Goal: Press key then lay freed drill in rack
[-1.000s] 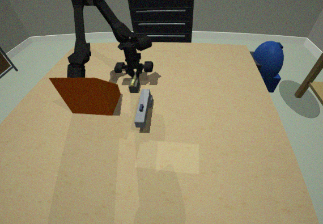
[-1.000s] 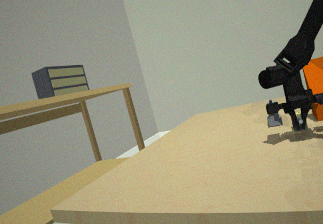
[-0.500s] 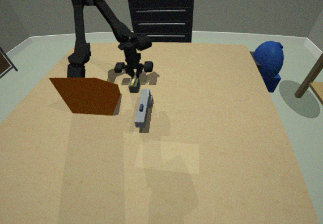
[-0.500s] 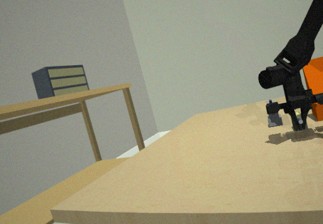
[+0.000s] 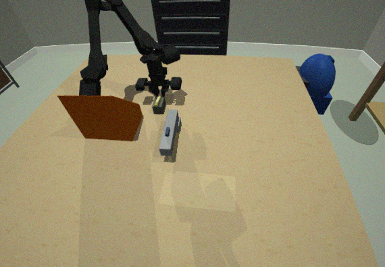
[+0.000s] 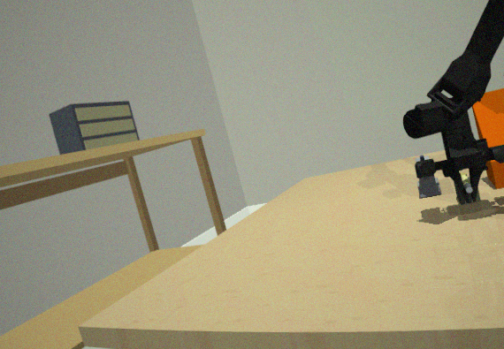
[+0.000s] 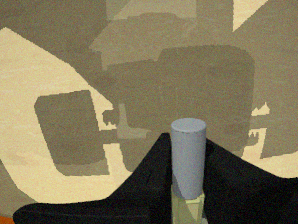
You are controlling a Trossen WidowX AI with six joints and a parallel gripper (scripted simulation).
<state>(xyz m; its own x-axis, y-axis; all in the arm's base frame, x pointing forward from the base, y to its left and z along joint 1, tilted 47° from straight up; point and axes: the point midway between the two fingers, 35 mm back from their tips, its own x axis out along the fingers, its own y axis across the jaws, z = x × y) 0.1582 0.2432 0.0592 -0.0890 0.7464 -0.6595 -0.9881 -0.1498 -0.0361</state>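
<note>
The drill is 40 mm to the right of my gripper tip and 40 mm above it. The rest, counted from my gripper tip: dark blue key 240 mm to the right, 110 mm ahead, 40 mm above; then rack 50 mm to the right, 10 mm ahead, 10 mm above; then long light grey block 210 mm to the right, 100 mm ahead, 40 mm above.
</note>
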